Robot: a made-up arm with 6 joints.
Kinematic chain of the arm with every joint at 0, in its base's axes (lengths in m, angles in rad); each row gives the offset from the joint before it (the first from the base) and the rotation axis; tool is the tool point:
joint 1: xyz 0 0 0.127 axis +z
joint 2: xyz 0 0.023 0 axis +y
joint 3: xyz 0 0 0.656 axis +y
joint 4: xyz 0 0 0.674 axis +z
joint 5: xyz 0 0 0 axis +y
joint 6: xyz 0 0 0.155 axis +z
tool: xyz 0 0 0
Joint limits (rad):
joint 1: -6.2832..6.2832
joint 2: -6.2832..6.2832
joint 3: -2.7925..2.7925
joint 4: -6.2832..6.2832
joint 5: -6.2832..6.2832
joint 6: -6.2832..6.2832
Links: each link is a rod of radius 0.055 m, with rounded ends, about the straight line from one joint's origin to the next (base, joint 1, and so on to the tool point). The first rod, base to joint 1, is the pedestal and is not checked.
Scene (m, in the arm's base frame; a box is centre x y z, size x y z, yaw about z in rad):
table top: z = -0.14
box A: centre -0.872 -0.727 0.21 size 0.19 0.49 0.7 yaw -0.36
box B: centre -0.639 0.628 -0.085 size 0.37 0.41 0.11 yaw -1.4
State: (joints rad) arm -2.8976 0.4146 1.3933 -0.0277 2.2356 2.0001
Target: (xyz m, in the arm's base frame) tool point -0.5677 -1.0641 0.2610
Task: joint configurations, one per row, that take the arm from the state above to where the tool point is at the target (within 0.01 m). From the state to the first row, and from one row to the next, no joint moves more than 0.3 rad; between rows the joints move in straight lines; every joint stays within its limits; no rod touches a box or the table.
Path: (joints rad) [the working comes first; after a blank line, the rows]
Joints at the target: -2.0924 1.0191 0.6372 0.0975 1.6461 2.0001
Straight joint move there: touches box A.

1: -2.7201 0.3673 1.1302 0.0066 2.2182 2.1710
2: -2.5425 0.3199 0.8671 0.0410 2.2007 2.3419
3: -2.3976 0.4899 0.6868 -0.0862 2.1162 2.0860
4: -2.2527 0.6599 0.5065 -0.2133 2.0316 1.8301
5: -2.1726 0.8395 0.5719 -0.0579 1.8388 1.9151
6: -2.0924 1.0191 0.6372 0.0975 1.6461 2.0001

